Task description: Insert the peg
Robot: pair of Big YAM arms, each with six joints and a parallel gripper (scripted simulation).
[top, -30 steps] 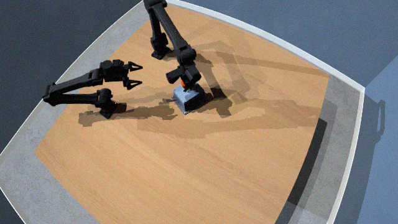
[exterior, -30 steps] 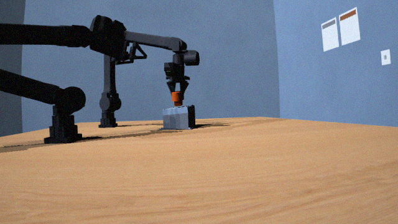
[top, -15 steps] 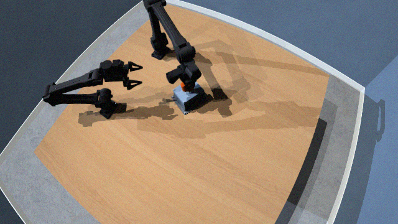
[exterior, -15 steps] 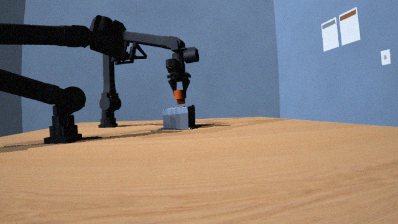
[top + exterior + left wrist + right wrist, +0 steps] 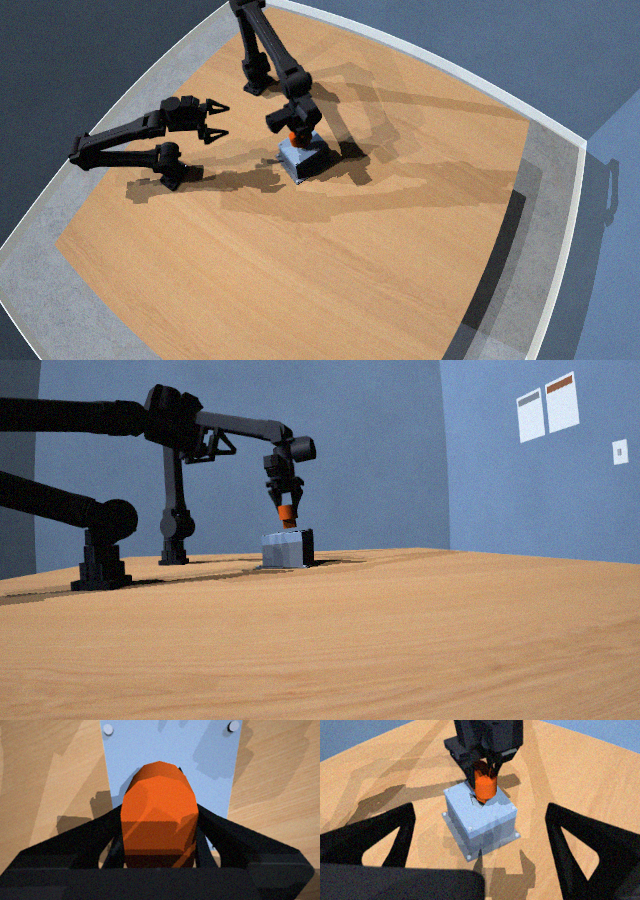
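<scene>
My left hand is 20 mm to the right of the pale blue plate and 80 mm above it. From my left hand the other things lie so: orange peg 10 mm to the left, 20 mm below.
</scene>
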